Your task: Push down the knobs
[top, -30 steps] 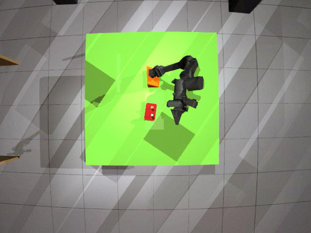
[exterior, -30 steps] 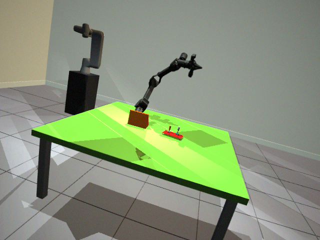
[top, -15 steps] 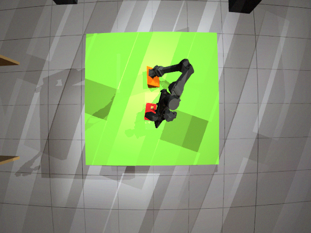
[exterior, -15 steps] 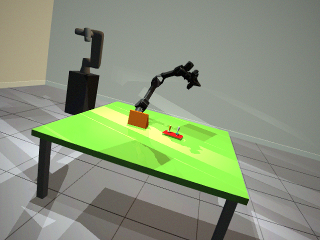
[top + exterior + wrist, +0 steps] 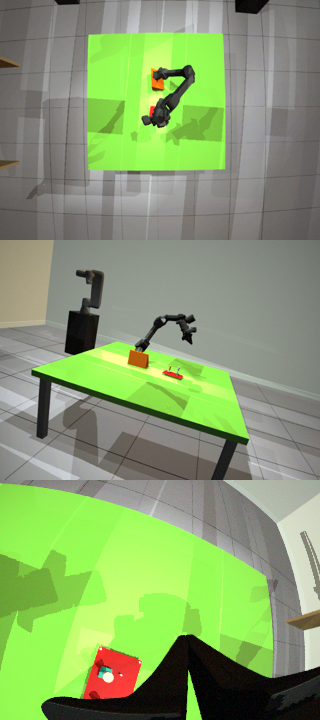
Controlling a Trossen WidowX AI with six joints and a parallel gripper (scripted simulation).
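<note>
Now: gripper tip 230 mm above the yellow-orange knob, 120 mm past it and 10 mm to the right of it. Round my gripper tip: grey knob: 220 mm below, 50 mm behind, 10 mm to the left.
</note>
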